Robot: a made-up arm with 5 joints.
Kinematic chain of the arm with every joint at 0, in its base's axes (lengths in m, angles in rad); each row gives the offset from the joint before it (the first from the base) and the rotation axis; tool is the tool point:
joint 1: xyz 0 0 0.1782 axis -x
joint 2: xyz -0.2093 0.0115 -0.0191 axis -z
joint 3: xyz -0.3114 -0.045 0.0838 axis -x
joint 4: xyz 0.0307 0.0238 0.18 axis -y
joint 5: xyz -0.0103 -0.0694 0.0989 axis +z
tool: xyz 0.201 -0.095 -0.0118
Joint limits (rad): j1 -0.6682..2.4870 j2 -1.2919..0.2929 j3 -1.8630..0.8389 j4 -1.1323..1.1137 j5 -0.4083..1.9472
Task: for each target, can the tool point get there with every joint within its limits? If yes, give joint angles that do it. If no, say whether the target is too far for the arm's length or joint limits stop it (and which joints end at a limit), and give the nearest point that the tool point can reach.
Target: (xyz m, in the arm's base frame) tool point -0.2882 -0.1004 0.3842
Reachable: yes | joints 0.6432 0.0637 -0.6627 -0.5954 0.1319
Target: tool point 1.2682 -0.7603 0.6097
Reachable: no: too far | nearest point 0.1555 -0.3405 0.3714 | short by 1.213 m
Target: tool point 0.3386 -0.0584 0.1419
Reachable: no: joint limits stop it (at a limit: joint 1, joint 2) | nearest point 0.1280 -0.1737 0.0749 | short by 0.249 m
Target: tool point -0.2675 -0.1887 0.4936
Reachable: yes | joints -0.1717 -0.1407 -0.0279 0.0657 0.2807
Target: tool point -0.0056 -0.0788 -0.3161
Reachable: no: joint limits stop it (at a limit: joint 1, joint 3, joint 5) | nearest point -0.0073 -0.1395 -0.2341 | short by 0.102 m
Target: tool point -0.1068 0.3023 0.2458
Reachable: yes | joints 1.7614 -1.0883 -0.5709 -0.1169 0.7752
